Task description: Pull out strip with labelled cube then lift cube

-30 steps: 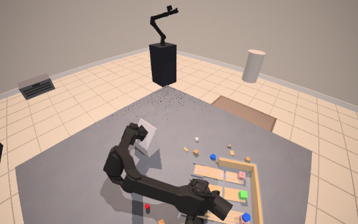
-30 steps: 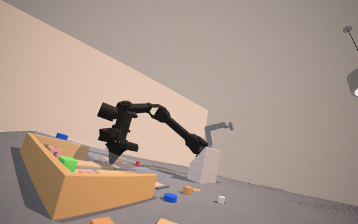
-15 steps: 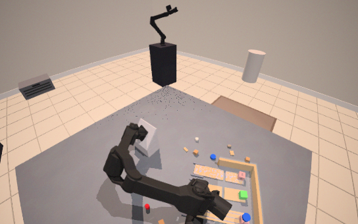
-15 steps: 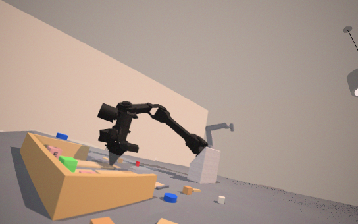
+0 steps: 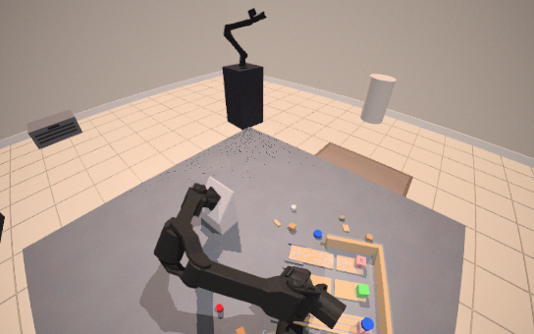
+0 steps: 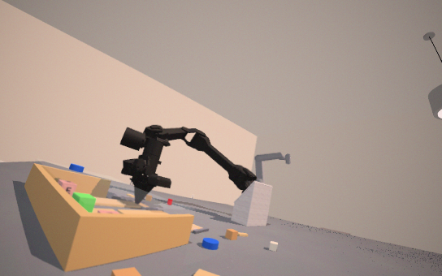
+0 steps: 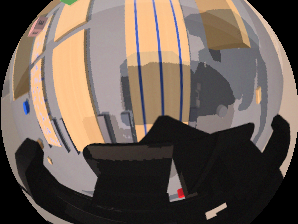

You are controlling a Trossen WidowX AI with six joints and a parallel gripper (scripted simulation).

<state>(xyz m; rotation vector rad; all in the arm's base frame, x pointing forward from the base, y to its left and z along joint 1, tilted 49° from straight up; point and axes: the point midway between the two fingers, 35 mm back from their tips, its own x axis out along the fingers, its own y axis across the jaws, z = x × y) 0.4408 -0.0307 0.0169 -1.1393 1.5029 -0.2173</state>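
Right now the red disc is 15 cm behind my gripper tip, 15 cm to the right of it and 1 cm above it. Round my gripper tip: strip: 2 cm behind, 10 cm to the left; white bit: 26 cm behind, 30 cm to the left.
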